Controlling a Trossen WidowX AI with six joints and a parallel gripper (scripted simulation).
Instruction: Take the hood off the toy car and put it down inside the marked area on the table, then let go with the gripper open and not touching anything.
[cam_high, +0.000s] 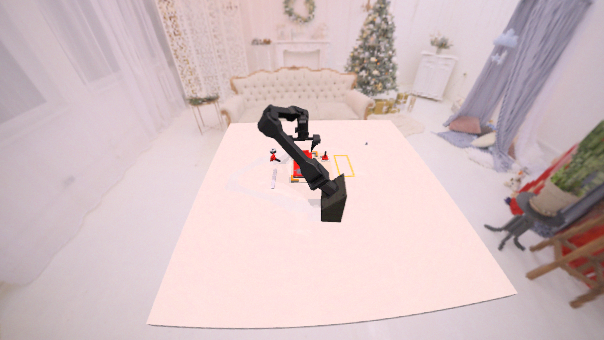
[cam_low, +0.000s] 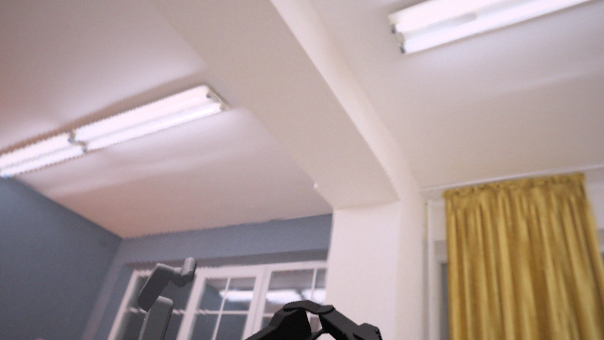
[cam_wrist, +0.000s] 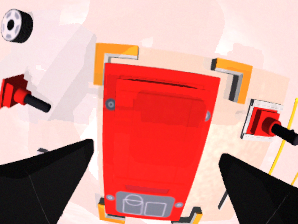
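My gripper tip is 3 cm above the red hood. The rest, counted from my gripper tip: wheel (12 cm ahead, 17 cm to the left, 6 cm below); thin white stick (12 cm behind, 17 cm to the left, 6 cm below).
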